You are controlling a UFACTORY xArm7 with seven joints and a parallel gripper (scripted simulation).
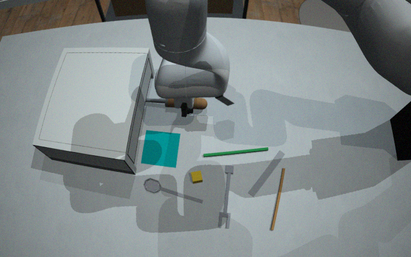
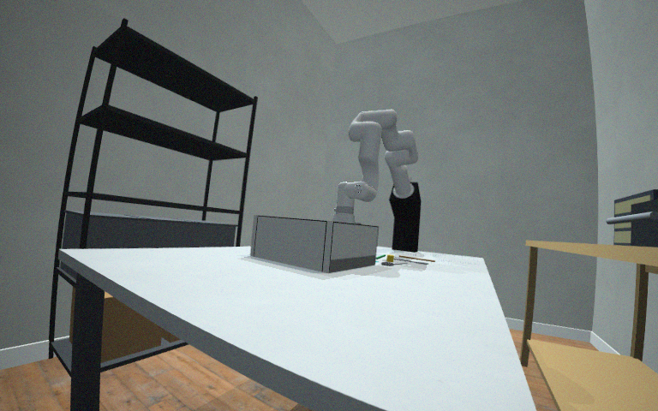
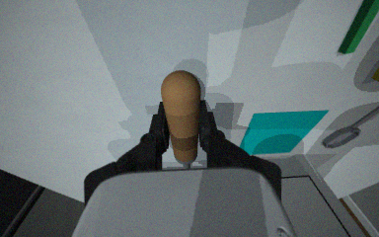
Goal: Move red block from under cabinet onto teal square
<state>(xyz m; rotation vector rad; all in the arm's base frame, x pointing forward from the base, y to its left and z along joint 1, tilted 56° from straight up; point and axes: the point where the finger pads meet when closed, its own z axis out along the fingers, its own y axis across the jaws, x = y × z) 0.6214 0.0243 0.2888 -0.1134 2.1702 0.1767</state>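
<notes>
The grey flat bar is 27 cm behind my hand, 11 cm to the left of it and 2 cm below it. Also, from my hand: green stick: 17 cm behind, 8 cm to the left, 2 cm below; then teal square: 2 cm ahead, 14 cm to the left, 2 cm below; then yellow cube: 10 cm behind, 18 cm to the left, 1 cm below.
</notes>
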